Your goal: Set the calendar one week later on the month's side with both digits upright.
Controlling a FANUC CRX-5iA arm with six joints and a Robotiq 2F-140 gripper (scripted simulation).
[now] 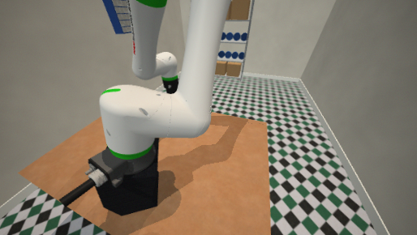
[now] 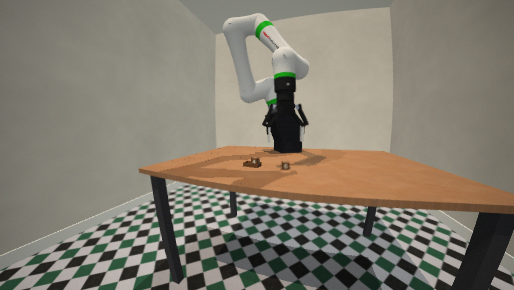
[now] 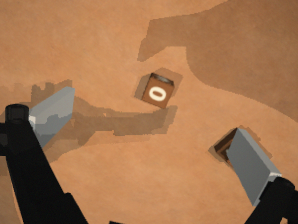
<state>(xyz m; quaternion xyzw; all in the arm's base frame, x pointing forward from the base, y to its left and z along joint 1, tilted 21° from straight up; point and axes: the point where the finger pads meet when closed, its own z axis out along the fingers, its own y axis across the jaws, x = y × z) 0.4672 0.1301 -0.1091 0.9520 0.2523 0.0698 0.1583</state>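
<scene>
Right now the brown cube is 110 mm below my hand. Round my hand: brown calendar tray (160 mm to the right, 120 mm below, 10 mm ahead).
</scene>
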